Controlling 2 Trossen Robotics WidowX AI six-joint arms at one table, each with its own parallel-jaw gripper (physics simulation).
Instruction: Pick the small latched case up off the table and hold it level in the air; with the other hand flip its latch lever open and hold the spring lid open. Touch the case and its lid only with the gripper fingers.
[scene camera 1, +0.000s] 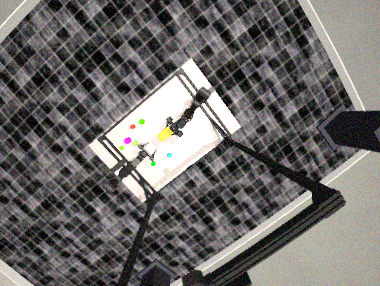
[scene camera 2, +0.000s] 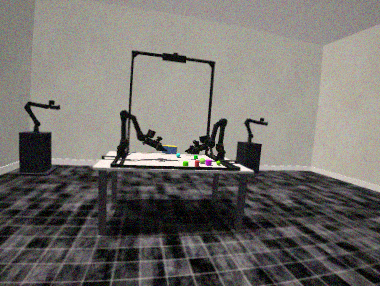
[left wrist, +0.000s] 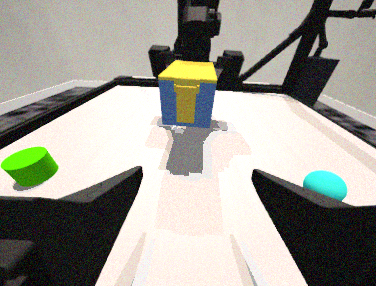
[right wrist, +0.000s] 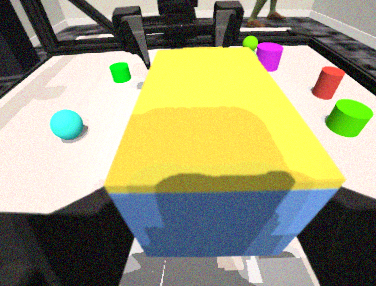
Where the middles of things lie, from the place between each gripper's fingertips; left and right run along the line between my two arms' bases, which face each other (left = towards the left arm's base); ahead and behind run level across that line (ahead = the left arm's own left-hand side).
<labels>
Now: right hand 30 mm to the right of the small case (right wrist: 215, 161) and 10 mm below it. From my right hand the other things lie so: red cylinder (right wrist: 329, 79): 250 mm ahead, 200 mm to the left, 70 mm below; then cyan ball (left wrist: 327, 183): 160 mm behind, 150 mm to the left, 70 mm below.
I see the small case 15 cm to the right of my left hand and 2 cm above it. The rest, counted from my left hand: red cylinder: 25 cm ahead, 2 cm to the left, 6 cm below; cyan ball: 17 cm behind, 3 cm to the right, 6 cm below.
</labels>
